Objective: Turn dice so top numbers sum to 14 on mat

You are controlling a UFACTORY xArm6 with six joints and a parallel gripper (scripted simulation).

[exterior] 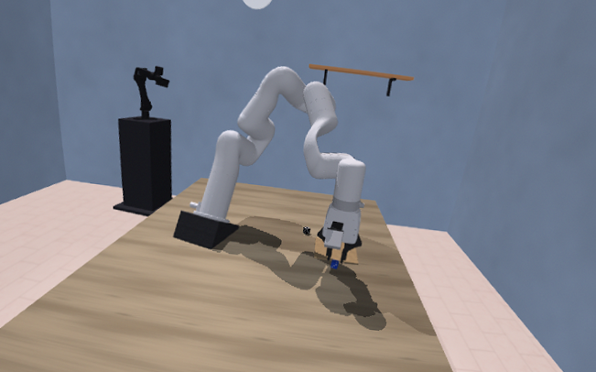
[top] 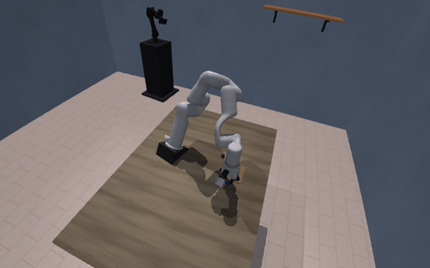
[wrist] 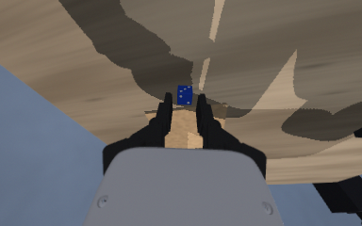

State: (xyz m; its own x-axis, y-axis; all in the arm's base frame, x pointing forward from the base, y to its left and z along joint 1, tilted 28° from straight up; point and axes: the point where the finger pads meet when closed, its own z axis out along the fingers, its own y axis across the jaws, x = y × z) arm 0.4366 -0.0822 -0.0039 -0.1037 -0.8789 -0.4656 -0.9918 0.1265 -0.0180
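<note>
Now: hand 40 mm above the blue die. Round my hand: black die (120 mm behind, 190 mm to the left, 40 mm below); tan mat (100 mm to the left, 40 mm below); green die (30 mm behind, 200 mm to the left, 40 mm below).
</note>
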